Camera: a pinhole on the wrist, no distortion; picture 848 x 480 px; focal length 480.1 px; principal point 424.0 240.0 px. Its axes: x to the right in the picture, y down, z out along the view. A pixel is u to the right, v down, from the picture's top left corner.
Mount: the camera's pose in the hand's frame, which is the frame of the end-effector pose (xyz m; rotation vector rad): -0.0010 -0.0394 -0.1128 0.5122 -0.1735 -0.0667
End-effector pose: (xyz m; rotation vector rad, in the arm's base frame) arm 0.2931 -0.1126 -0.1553 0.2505 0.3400 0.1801
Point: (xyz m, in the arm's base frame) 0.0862 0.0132 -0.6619
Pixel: behind the camera
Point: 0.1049 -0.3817 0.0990
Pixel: 137.0 302.1
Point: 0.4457 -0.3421 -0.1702
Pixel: 704.1 95.9
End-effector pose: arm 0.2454 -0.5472 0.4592 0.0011 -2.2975 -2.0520
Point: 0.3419 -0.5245 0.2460
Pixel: 292.6 94.7
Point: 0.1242 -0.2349 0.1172
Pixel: 602.0 237.5
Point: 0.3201 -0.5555 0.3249
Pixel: 269.5 166.3
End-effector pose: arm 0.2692 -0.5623 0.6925 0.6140 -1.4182 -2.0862
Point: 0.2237 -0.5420 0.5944
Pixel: 618.8 250.1
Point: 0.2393 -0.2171 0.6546
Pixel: 262.0 338.1
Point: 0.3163 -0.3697 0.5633
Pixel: 202.6 174.1
